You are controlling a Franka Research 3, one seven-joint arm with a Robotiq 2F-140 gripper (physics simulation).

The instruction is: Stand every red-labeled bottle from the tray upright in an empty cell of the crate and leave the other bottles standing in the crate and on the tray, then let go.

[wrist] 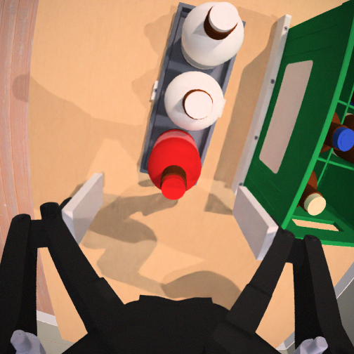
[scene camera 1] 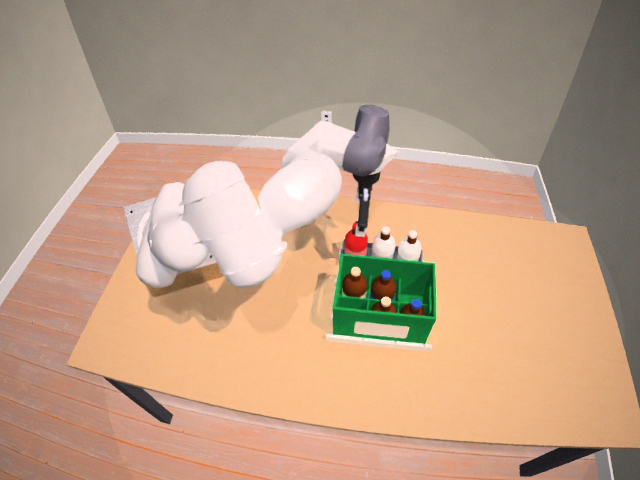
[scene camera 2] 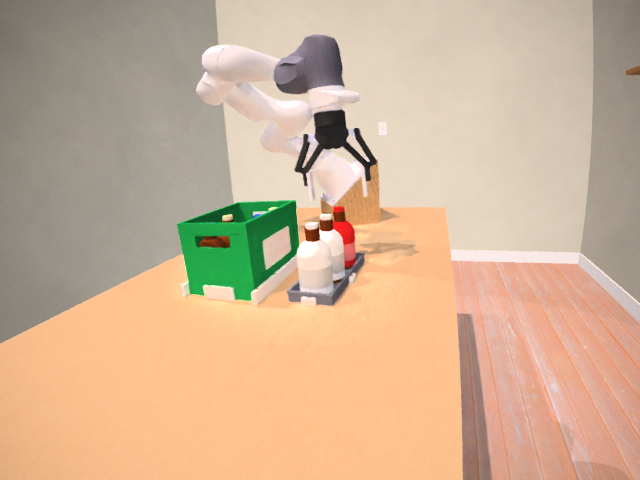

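A red bottle (scene camera 1: 356,242) (scene camera 2: 346,240) (wrist: 175,157) stands upright at one end of the grey tray (scene camera 2: 294,296) (wrist: 172,62). Two white bottles stand beside it, the middle one (scene camera 1: 383,246) (scene camera 2: 336,250) (wrist: 187,117) and the end one (scene camera 1: 409,250) (scene camera 2: 314,263) (wrist: 205,45). My gripper (scene camera 1: 360,231) (scene camera 2: 338,196) (wrist: 169,194) is open and empty, above and slightly to one side of the red bottle, with the fingertips above its cap. The green crate (scene camera 1: 343,320) (scene camera 2: 217,268) (wrist: 272,192) holds several brown bottles. In scene camera 1 its back-right cell is empty and no bottle shows in its front-left cell.
The crate stands close alongside the tray, its wall higher than the tray. White strips (scene camera 1: 379,342) (scene camera 2: 273,281) (wrist: 265,95) lie along the crate's base. The tray stands near one long edge of the table (scene camera 1: 232,361) (scene camera 2: 232,387). A wooden block (scene camera 2: 369,198) stands behind the arm's base.
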